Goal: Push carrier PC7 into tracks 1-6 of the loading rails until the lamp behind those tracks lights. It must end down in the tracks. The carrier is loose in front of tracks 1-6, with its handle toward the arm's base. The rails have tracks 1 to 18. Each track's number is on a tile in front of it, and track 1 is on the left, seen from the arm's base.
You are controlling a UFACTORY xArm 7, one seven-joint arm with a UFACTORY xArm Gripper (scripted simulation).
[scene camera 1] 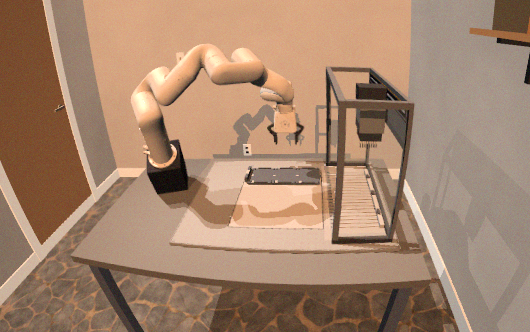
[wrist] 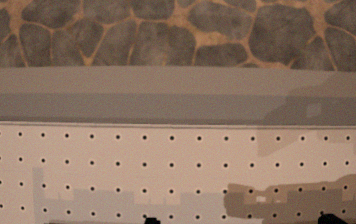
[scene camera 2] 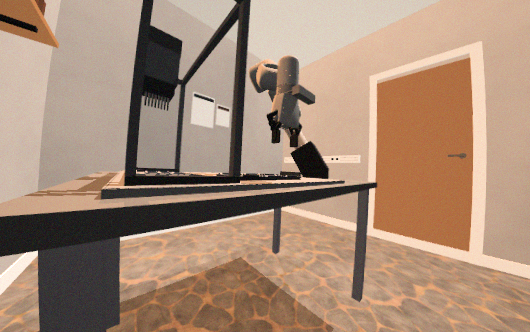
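Looking at the scene, I find a carrier PC7 (scene camera 1: 262, 175), and it is 1.42 m from the lens.
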